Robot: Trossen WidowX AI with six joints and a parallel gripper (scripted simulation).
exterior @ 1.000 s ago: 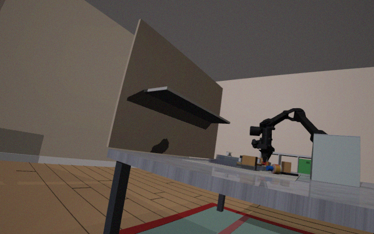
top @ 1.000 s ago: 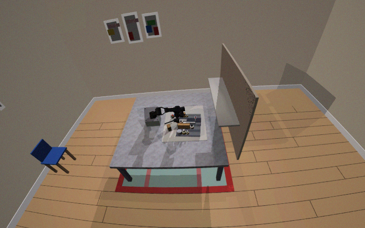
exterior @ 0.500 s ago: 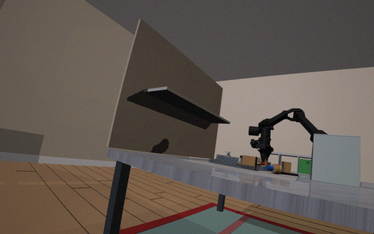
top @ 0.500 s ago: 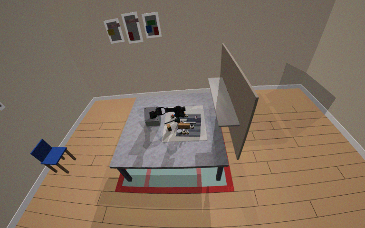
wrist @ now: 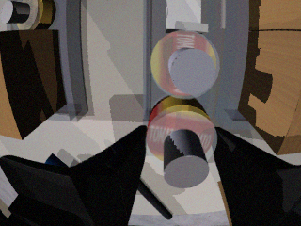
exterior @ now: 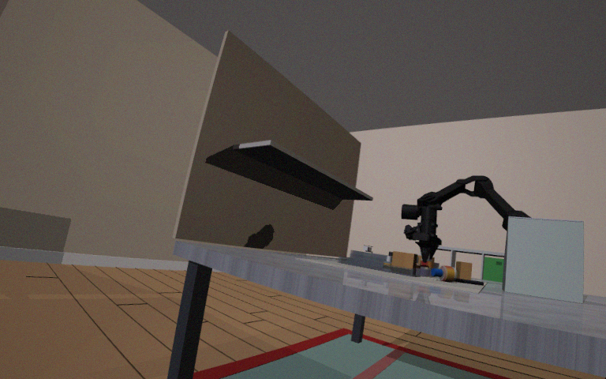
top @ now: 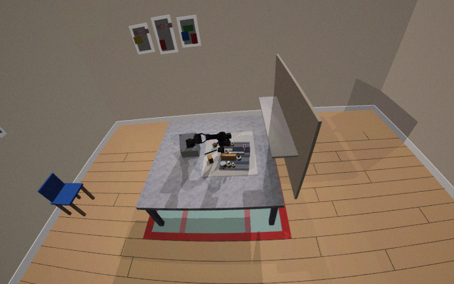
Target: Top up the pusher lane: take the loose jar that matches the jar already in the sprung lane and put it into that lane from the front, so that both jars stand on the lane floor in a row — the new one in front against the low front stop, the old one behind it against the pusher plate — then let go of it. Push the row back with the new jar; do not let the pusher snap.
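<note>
Right now the thin black rod is 130 mm behind my gripper tip, 20 mm to the left of it and 40 mm below it. From my gripper tip the other things lie so: brown box 110 mm behind, 110 mm to the right, 10 mm below; then shelf 520 mm ahead, 90 mm to the left, 320 mm above.
</note>
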